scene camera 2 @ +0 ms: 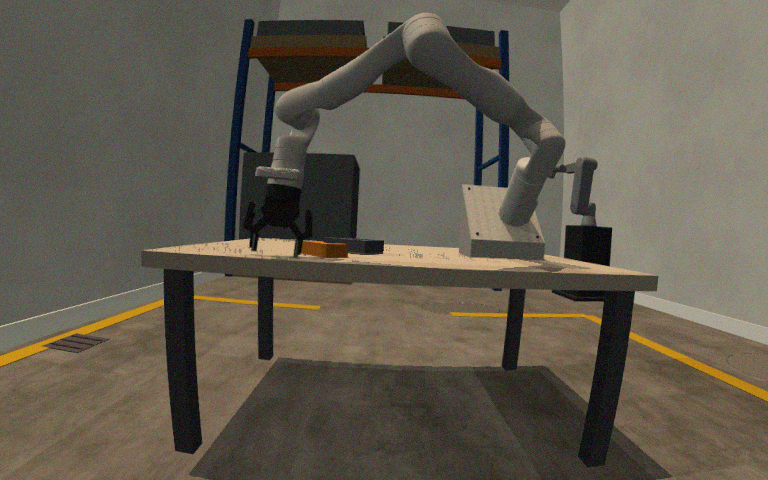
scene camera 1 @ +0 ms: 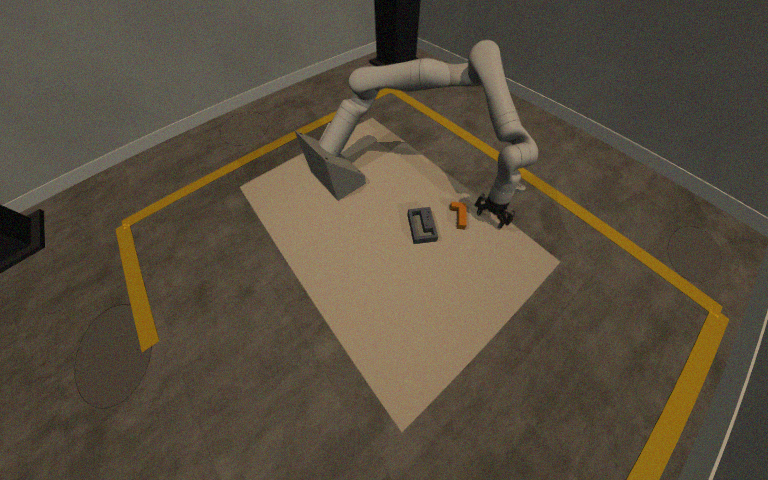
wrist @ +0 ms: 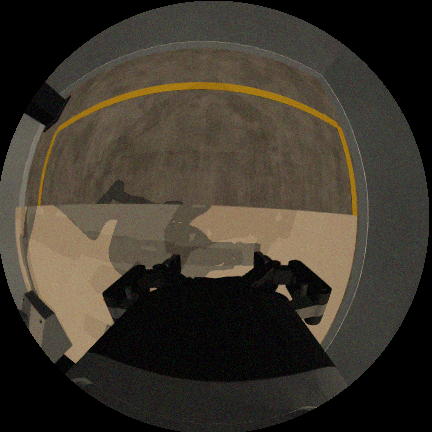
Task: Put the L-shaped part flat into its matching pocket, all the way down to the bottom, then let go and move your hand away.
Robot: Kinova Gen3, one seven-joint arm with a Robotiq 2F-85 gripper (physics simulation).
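Frame: origin at the arm's base, x ahead, y left, z up, level; centimetres.
Where they show: gripper, fingertip midpoint: (scene camera 2: pixel 274 254) (scene camera 1: pixel 489 220) (wrist: pixel 216 261); arm's base at its link origin: (scene camera 2: pixel 512 215) (scene camera 1: pixel 329 150).
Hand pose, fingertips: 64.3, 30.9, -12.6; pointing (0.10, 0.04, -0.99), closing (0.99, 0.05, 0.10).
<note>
Things, the pixels of their centre, and the offset from my fingertips, as dx, dy, dz.
- orange L-shaped part at the middle of its body: (scene camera 2: pixel 323 248) (scene camera 1: pixel 458 215) -9.8, -8.3, +1.1
- dark grey block at the middle of its body: (scene camera 2: pixel 353 245) (scene camera 1: pixel 422 225) -16.1, -22.6, +1.4
The orange L-shaped part (scene camera 1: pixel 462 217) (scene camera 2: pixel 334 250) lies flat on the table, outside its pocket. The dark grey block (scene camera 1: pixel 425 239) (scene camera 2: pixel 371 246) with the L-shaped pocket lies a little to the left of the part in the first scene view. The pocket is empty. My gripper (scene camera 1: pixel 490 219) (scene camera 2: pixel 275 251) (wrist: pixel 216 261) is wide open and points down, with its fingertips low near the table top. It stands to one side of the part, and the part is not between the fingers. In the wrist view the gripper body hides the area below it.
The table (scene camera 1: pixel 373 283) (scene camera 2: pixel 396 276) (wrist: pixel 320 240) ends close behind my gripper. The arm's slanted grey base mount (scene camera 1: pixel 336 175) (scene camera 2: pixel 504 249) (wrist: pixel 47 327) stands on the table, beyond the block from my gripper. A storage rack (scene camera 2: pixel 239 130) stands behind the table.
</note>
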